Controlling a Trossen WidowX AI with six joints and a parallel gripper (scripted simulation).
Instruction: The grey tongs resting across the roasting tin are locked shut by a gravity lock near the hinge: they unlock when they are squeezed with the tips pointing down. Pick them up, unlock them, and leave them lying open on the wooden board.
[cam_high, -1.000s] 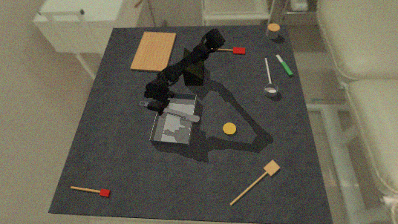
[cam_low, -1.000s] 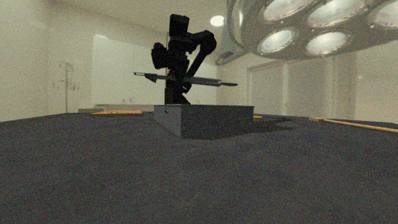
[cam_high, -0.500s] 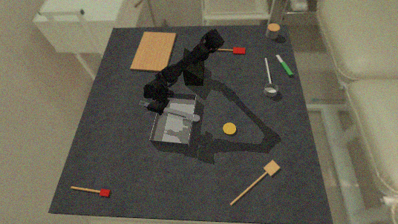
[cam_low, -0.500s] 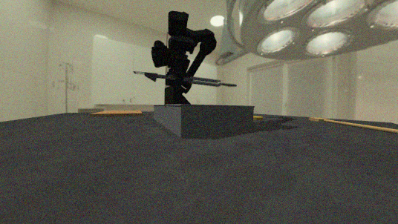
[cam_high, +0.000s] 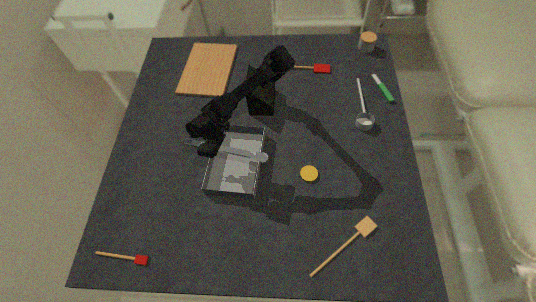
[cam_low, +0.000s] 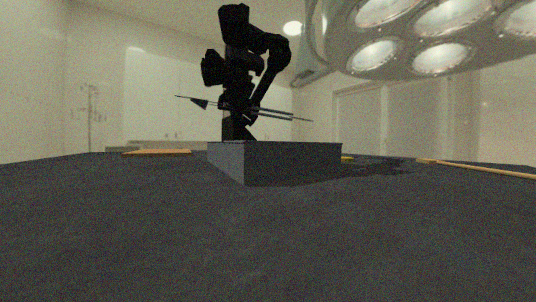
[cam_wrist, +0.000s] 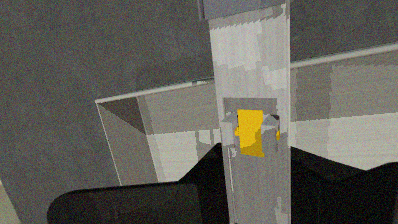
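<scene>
The yellow lock piece is 30 mm above my gripper tip, 20 mm to the right of it and 10 mm behind it. The rest, counted from my gripper tip: wooden board (560 mm behind, 120 mm to the right, 90 mm below); then grey roasting tin (70 mm to the left, 70 mm below, 10 mm behind); then yellow disc (360 mm to the left, 90 mm below, 40 mm ahead).
</scene>
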